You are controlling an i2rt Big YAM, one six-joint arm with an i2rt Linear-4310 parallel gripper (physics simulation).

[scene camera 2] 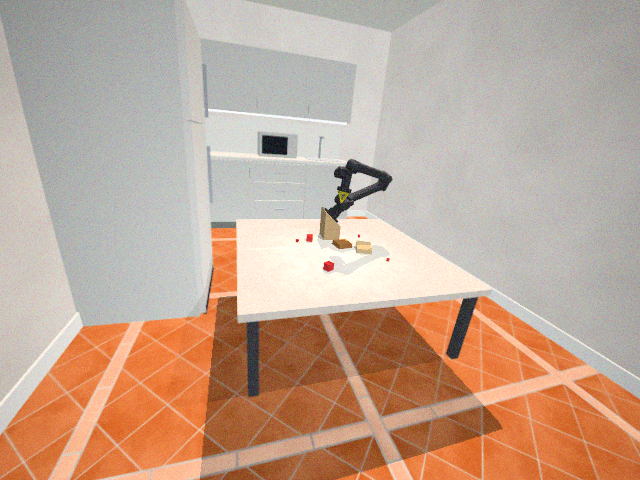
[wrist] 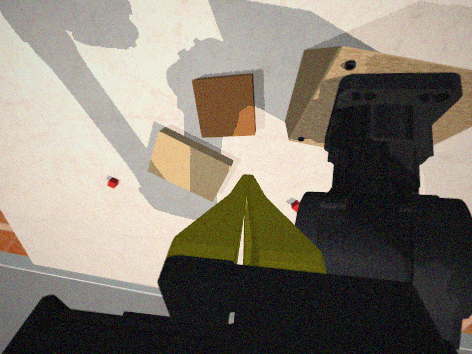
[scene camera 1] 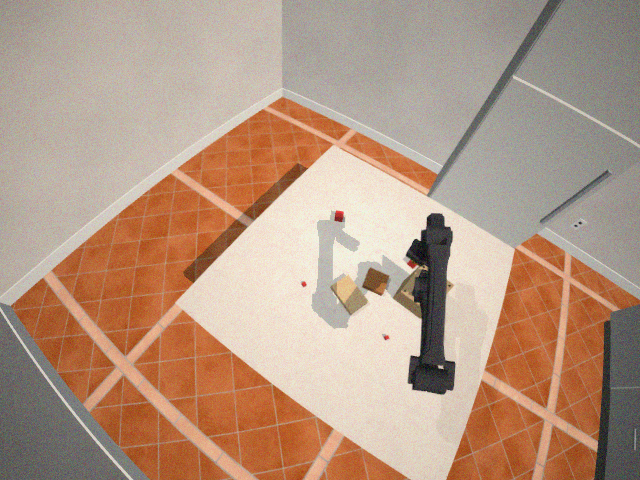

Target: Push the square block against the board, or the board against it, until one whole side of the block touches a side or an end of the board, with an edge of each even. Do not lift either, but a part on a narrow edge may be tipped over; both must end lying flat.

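Places are measured from the arm's base along level axes (x ahead, y left, z up), in metres.
Where they show: gripper, between the fingertips: (scene camera 2: pixel 341 202) (wrist: pixel 247 182) (scene camera 1: pixel 412 261); arm's base, origin of its link: (scene camera 2: pixel 330 216) (wrist: pixel 374 116) (scene camera 1: pixel 426 285).
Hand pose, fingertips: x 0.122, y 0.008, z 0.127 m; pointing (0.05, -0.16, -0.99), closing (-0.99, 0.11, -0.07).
Note:
Things, the pixels of their top centre, and the offset from my fingertips. Level surfaces: height alone.
- brown square block, centre of its top: (wrist: pixel 224 108) (scene camera 1: pixel 376 280) (scene camera 2: pixel 342 241) dx +0.063, dy +0.009, dz -0.256 m
- light tan rectangular board, centre of its top: (wrist: pixel 187 169) (scene camera 1: pixel 349 293) (scene camera 2: pixel 363 245) dx +0.148, dy +0.128, dz -0.256 m
- white table, height of its surface: dz -0.286 m
The brown square block (scene camera 1: pixel 375 281) (scene camera 2: pixel 341 243) (wrist: pixel 225 105) lies flat. The light tan rectangular board (scene camera 1: pixel 348 295) (scene camera 2: pixel 363 247) (wrist: pixel 191 164) lies flat beside it. In the wrist view a narrow gap separates the block's nearest corner from the board's long side, and the two are turned at different angles. My gripper (scene camera 2: pixel 342 200) (wrist: pixel 247 182) is shut and empty, with olive-yellow fingers. It hangs high above the table, and its tips appear in the wrist view just right of the board's near end. In scene camera 1 the arm hides the fingertips.
A tall wooden stand (scene camera 1: pixel 408 297) (scene camera 2: pixel 328 225) (wrist: pixel 312 95) with a slanted top is at the arm's base, near the block. Red cubes (scene camera 1: pixel 338 215) (scene camera 2: pixel 328 266) and small red cubes (scene camera 1: pixel 303 284) (scene camera 1: pixel 386 337) (wrist: pixel 113 183) (wrist: pixel 295 205) lie around on the white table (scene camera 1: pixel 248 289) (scene camera 2: pixel 279 289).

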